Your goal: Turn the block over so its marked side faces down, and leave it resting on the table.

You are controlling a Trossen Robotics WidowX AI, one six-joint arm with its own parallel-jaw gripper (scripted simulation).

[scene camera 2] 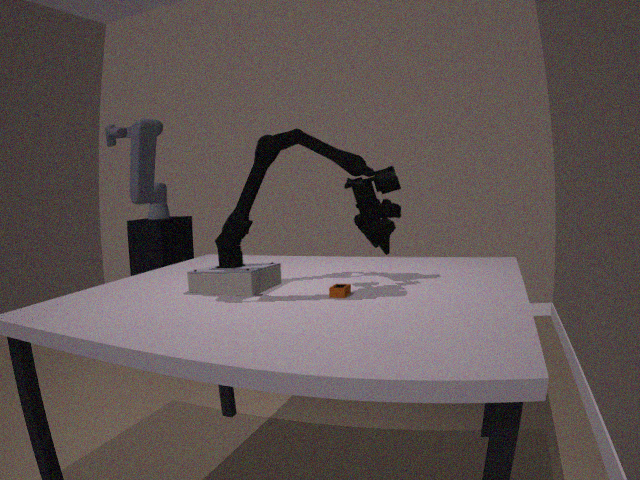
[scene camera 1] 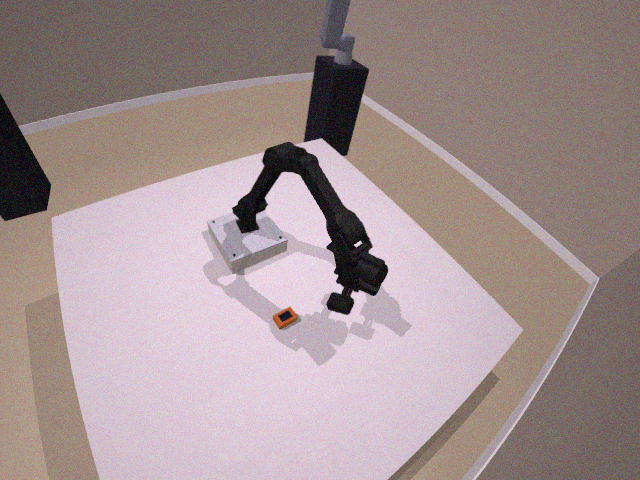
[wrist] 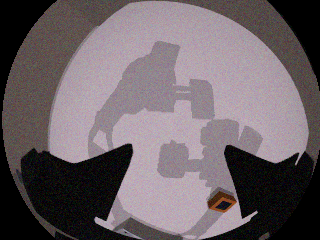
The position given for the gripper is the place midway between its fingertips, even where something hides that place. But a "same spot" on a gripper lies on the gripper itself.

gripper: scene camera 2; scene camera 1; wrist 181,150
same spot on gripper: (scene camera 1: 342,303) = (scene camera 2: 385,220)
